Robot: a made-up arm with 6 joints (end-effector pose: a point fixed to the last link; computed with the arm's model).
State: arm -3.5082 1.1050 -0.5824 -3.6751 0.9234 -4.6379
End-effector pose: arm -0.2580 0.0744 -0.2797 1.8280 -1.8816 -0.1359
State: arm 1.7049 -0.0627 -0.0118 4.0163 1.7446 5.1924
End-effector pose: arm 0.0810 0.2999 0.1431 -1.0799 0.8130 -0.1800
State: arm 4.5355 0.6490 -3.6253 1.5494 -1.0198 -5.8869
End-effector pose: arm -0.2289 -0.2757 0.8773 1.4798 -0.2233 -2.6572
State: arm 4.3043 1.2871 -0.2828 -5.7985 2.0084 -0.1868
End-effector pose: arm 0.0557 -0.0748 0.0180 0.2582 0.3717 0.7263
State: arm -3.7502 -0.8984 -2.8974 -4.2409 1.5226 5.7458
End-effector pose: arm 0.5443 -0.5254 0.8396 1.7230 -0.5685 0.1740
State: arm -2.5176 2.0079 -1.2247 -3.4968 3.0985 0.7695
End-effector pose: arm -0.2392 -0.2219 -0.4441 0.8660 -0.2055 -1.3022
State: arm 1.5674 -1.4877 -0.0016 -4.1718 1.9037 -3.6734
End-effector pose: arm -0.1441 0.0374 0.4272 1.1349 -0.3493 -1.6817
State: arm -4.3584 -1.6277 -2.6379 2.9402 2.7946 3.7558
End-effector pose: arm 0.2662 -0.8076 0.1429 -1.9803 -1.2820 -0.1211
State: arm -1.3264 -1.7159 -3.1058 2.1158 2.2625 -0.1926
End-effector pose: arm -0.0573 0.8589 -0.0463 1.2903 1.4112 0.2510
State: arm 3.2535 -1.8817 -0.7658 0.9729 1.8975 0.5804
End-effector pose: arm 0.2484 -0.1117 0.5199 0.2894 -2.4542 1.2571
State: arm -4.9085 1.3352 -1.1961 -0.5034 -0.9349 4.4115
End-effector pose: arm 0.0429 0.6566 -0.2497 0.8024 -2.7122 -1.2171
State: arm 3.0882 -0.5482 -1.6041 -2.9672 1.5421 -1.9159
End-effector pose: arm -0.1484 0.0317 1.0758 0.2063 0.5776 1.1909
